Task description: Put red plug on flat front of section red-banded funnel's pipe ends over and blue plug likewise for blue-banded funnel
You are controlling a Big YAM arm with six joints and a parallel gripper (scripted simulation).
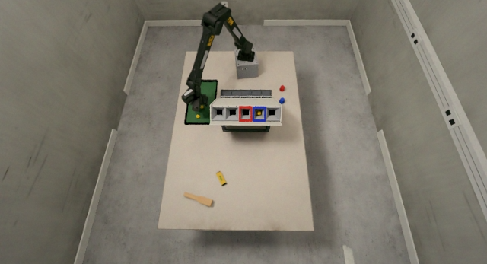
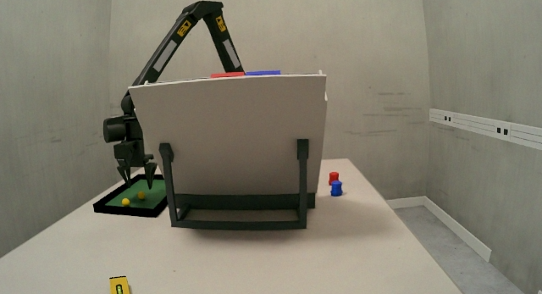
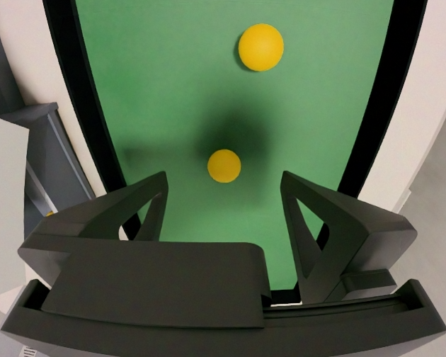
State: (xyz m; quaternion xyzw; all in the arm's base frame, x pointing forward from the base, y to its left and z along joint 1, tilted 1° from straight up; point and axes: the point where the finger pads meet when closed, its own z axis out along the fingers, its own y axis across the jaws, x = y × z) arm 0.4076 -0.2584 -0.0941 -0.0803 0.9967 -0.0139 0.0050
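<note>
Right now my hand is 6 cm past the green marble tray, 2 cm to the left of it and 4 cm above it. The rest, counted from my hand: blue band 14 cm ahead, 43 cm to the left, 27 cm above; cover 1 cm ahead, 33 cm to the left, 16 cm above; red band 16 cm ahead, 35 cm to the left, 27 cm above.
</note>
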